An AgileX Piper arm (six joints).
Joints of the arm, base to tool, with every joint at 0 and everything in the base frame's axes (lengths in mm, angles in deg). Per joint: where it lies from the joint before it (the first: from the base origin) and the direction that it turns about. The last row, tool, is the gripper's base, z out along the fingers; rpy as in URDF.
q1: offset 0 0 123 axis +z
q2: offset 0 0 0 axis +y
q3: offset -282.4 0 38.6 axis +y
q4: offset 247.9 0 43.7 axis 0.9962 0 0.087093
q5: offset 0 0 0 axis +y
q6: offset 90.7 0 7.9 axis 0.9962 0 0.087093
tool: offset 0 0 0 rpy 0 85 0
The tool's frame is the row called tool.
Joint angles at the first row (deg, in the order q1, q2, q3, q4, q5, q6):
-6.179 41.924 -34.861 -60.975 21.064 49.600
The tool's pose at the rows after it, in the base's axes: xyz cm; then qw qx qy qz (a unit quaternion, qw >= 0):
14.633 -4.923 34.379 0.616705 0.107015 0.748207 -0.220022
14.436 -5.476 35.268 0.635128 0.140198 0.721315 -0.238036
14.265 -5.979 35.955 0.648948 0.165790 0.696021 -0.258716
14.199 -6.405 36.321 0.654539 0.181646 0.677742 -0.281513
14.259 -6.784 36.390 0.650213 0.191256 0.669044 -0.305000
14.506 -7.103 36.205 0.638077 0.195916 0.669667 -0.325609
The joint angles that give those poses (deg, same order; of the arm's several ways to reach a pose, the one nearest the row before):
-6.179 41.959 -35.666 -71.522 22.588 61.838
-6.179 42.119 -36.435 -80.801 25.632 72.442
-6.178 42.449 -36.928 -88.117 28.964 80.269
-6.178 43.021 -37.107 -93.108 32.147 84.851
-6.182 43.866 -37.171 -95.575 35.073 86.364
-6.179 45.051 -37.221 -96.201 37.405 85.920

